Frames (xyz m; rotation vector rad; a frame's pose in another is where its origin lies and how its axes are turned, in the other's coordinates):
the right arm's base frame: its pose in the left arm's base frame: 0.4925 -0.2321 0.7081 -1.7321 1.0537 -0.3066
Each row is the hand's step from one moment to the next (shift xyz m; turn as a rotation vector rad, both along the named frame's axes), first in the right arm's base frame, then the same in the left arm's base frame.
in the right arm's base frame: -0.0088 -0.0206 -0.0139 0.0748 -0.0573 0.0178
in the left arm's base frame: -0.0037 -0.0005 0.0261 0.0836 -0.0417 0.0215
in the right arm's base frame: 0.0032 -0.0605 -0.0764 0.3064 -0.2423 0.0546
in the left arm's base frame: -0.0167 -0.0466 0.0840 0.3347 -0.1819 0.1023
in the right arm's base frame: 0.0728 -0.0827 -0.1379 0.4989 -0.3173 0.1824
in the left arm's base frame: -0.0045 -0.1375 0.1106 0.5661 -0.2425 0.0599
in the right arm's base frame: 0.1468 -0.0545 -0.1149 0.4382 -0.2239 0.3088
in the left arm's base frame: 0.0391 -0.1817 0.0564 0.5649 -0.1225 -0.0584
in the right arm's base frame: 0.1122 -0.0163 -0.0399 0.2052 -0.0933 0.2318
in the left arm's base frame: 0.0479 -0.1103 0.0007 0.3146 -0.0027 -0.0747
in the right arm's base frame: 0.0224 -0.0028 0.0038 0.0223 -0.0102 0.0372
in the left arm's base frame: 0.0169 -0.0145 -0.0053 0.0419 0.0074 -0.0132
